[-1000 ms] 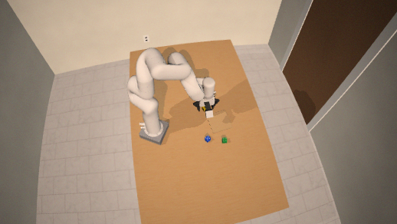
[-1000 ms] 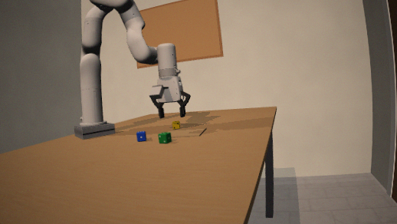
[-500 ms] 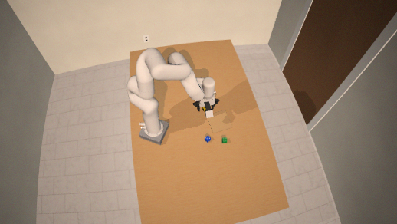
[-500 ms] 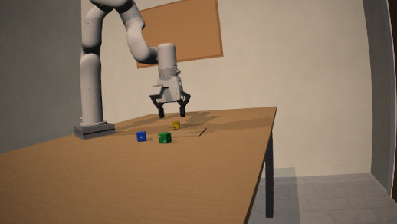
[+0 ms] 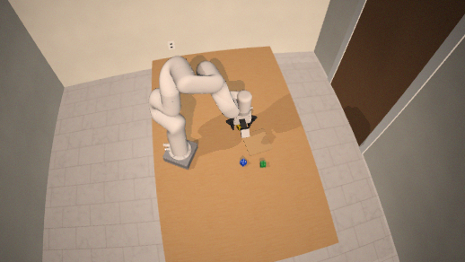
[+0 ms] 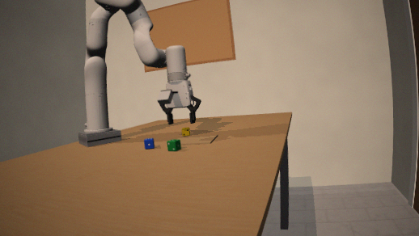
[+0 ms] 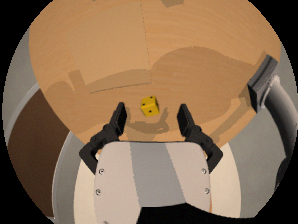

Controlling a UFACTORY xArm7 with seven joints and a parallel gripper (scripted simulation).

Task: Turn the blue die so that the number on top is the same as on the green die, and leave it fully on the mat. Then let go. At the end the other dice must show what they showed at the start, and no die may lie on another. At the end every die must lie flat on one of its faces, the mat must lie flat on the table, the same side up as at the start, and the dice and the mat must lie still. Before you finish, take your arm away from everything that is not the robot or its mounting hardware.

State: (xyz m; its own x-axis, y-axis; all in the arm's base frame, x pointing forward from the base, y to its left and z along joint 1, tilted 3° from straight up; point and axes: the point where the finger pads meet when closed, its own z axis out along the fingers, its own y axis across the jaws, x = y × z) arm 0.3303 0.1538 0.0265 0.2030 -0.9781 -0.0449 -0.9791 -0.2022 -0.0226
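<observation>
Now: hand 2 cm to the right of the yellow die and 4 cm above it. From my hand the other things lie so: green die: 12 cm ahead, 21 cm to the right, 4 cm below; blue die: 1 cm ahead, 20 cm to the right, 4 cm below.
</observation>
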